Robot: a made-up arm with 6 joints.
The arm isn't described. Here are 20 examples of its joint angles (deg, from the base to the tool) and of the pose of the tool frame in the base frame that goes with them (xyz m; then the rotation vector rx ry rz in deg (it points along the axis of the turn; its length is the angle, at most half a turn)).
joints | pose
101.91 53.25 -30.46 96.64 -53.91 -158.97 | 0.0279 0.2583 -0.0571 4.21 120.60 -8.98
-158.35 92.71 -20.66 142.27 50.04 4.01 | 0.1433 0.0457 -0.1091 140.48 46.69 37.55
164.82 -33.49 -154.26 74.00 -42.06 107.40 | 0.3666 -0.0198 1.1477 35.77 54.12 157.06
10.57 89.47 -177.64 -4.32 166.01 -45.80 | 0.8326 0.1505 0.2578 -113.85 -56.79 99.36
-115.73 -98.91 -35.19 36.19 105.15 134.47 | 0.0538 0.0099 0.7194 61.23 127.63 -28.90
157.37 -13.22 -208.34 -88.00 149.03 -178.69 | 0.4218 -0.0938 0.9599 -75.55 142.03 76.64
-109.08 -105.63 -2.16 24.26 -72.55 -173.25 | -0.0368 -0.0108 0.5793 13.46 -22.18 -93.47
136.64 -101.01 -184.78 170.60 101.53 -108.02 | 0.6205 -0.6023 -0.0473 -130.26 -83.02 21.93
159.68 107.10 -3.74 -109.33 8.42 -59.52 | 0.2235 -0.1231 0.1421 111.78 -21.45 136.70
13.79 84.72 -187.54 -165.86 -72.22 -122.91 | 0.8202 0.2205 0.4012 -138.34 55.81 -22.14
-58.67 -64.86 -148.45 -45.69 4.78 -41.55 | -0.3663 0.6630 0.9181 -28.65 -10.77 34.28
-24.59 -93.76 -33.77 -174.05 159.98 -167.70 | -0.1135 0.0441 0.7676 -133.82 35.62 100.48
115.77 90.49 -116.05 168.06 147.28 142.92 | -0.3457 0.6795 -0.1448 4.42 -9.22 -90.64
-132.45 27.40 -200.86 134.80 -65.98 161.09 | -0.1984 -0.1340 1.0900 17.16 -68.87 -17.09
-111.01 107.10 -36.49 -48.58 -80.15 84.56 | 0.0694 0.0309 -0.2056 2.96 134.35 -24.23
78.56 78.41 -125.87 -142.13 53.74 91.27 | 0.1944 0.8926 -0.0084 66.47 95.97 124.31
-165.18 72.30 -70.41 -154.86 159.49 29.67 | -0.5360 -0.1114 -0.1437 29.97 -9.70 -158.05
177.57 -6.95 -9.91 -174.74 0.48 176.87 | -0.2575 0.0064 0.1369 -6.48 -162.53 -0.13
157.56 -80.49 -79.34 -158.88 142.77 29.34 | 0.3530 -0.1152 0.9492 -148.66 37.12 -81.66
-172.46 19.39 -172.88 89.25 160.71 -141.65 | -0.2876 -0.1070 1.0943 134.74 68.44 23.25
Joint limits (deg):
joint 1: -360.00..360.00
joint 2: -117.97..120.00
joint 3: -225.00..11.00
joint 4: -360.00..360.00
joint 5: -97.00..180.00
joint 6: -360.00..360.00
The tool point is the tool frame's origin. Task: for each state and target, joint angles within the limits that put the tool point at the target. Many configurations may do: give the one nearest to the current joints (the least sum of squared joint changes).
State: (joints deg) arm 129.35 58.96 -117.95 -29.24 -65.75 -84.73
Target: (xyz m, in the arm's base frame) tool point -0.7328 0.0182 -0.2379
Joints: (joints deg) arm 175.27 96.59 -118.23 -31.35 -51.34 -84.73
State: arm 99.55 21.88 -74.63 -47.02 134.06 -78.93
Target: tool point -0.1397 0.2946 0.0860
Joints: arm 123.88 28.79 -31.62 -36.97 137.06 -78.93
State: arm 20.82 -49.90 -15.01 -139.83 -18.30 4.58
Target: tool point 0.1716 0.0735 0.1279
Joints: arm 12.86 -13.81 0.65 -140.86 -2.76 4.58
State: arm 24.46 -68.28 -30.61 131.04 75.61 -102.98
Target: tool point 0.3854 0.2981 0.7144
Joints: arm 33.64 -27.35 -53.82 132.77 73.60 -102.98
